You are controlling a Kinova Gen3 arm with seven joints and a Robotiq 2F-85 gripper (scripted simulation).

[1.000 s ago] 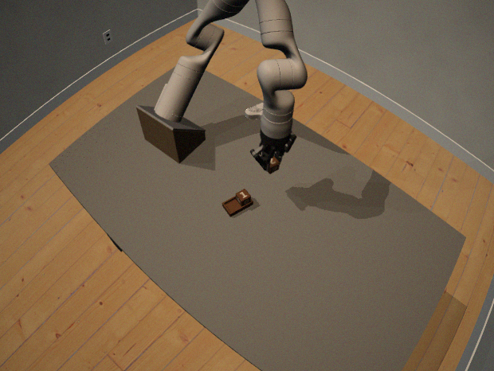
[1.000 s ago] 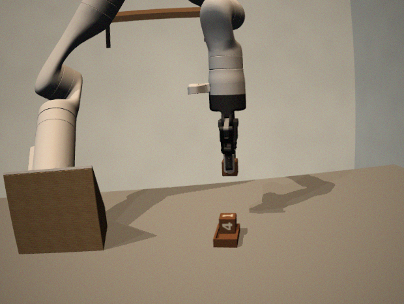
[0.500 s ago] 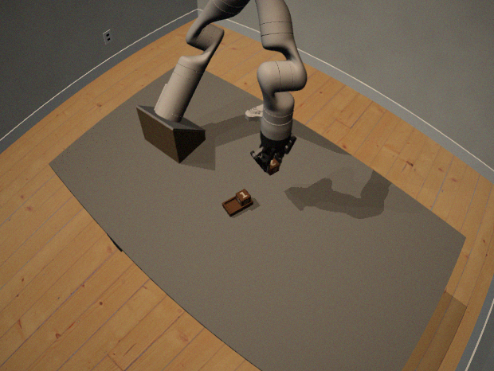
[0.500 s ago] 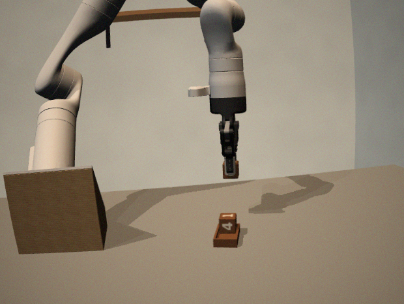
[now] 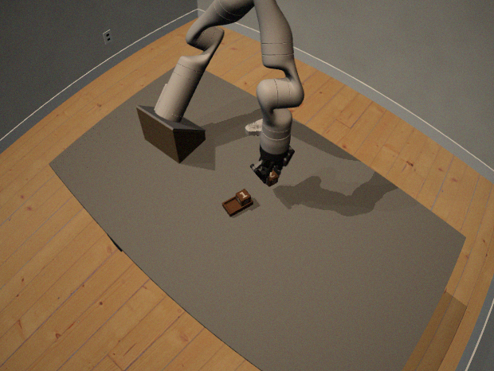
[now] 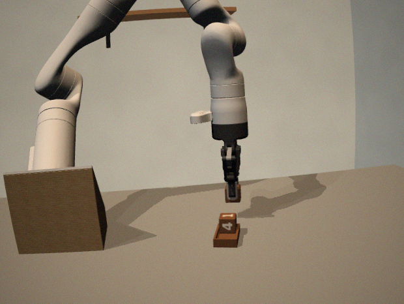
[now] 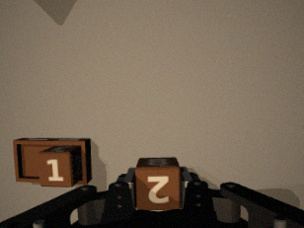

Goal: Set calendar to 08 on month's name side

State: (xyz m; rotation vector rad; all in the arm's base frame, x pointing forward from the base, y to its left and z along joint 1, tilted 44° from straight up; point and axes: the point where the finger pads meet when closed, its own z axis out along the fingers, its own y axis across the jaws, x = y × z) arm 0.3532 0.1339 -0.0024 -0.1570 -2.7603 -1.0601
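Now: hand 2 cm past the brown tray, 11 cm to the left of it and 6 cm above it. Also, from my hand: brown cube: 1 cm below.
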